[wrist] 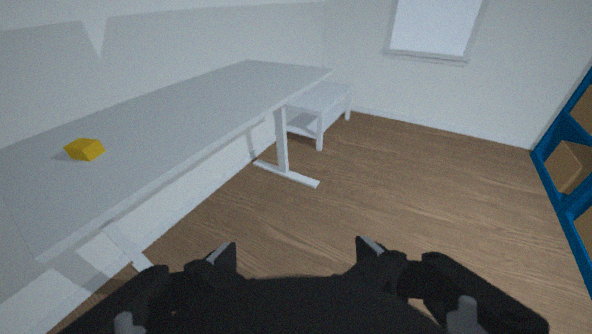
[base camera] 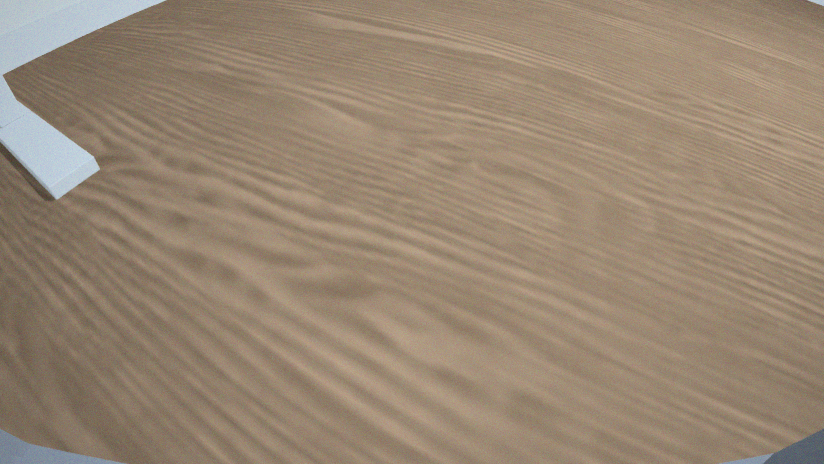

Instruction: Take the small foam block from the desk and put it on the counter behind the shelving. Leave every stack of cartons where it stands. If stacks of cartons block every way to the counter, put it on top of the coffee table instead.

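Places are measured from the arm's base along level axes (x ahead, y left, z up), in centimetres.
Pixels of known places: gripper, between the fingertips: [wrist: 296, 253].
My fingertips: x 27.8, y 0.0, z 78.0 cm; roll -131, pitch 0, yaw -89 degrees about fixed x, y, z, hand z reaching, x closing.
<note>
Behind a point stands the place of what it marks.
A small yellow foam block [wrist: 84, 149] @[y 65.8, x 73.2, z 59.5 cm] lies on the left part of the long light-grey desk [wrist: 165, 117] @[y 54.7, x 102.7, z 55.4 cm] in the wrist view. My gripper [wrist: 296, 253] @[y 0.0, x 27.8, z 78.0 cm] is open and empty, its fingers wide apart at the bottom of the wrist view, to the right of the desk's near end and apart from the block. A low white coffee table [wrist: 325, 95] @[y -34.0, x 256.8, z 5.4 cm] with a lower shelf stands past the desk's far end. Blue shelving [wrist: 564, 212] @[y -202.4, x 110.8, z -32.4 cm] with brown cartons [wrist: 563, 165] @[y -227.1, x 147.1, z -16.3 cm] shows at the right edge. The counter does not show in either view.
A white desk leg [wrist: 281, 142] @[y 12.6, x 173.9, z -3.2 cm] with a long foot [wrist: 300, 178] stands on the wooden floor [wrist: 425, 200] @[y -104.5, x 136.6, z -39.7 cm] [base camera: 432, 230] @[y -2.8, x 44.2, z -39.6 cm]. A white foot [base camera: 51, 152] also lies at the left of the base view. A window [wrist: 435, 27] @[y -149.3, x 275.3, z 70.2 cm] is in the back wall.
</note>
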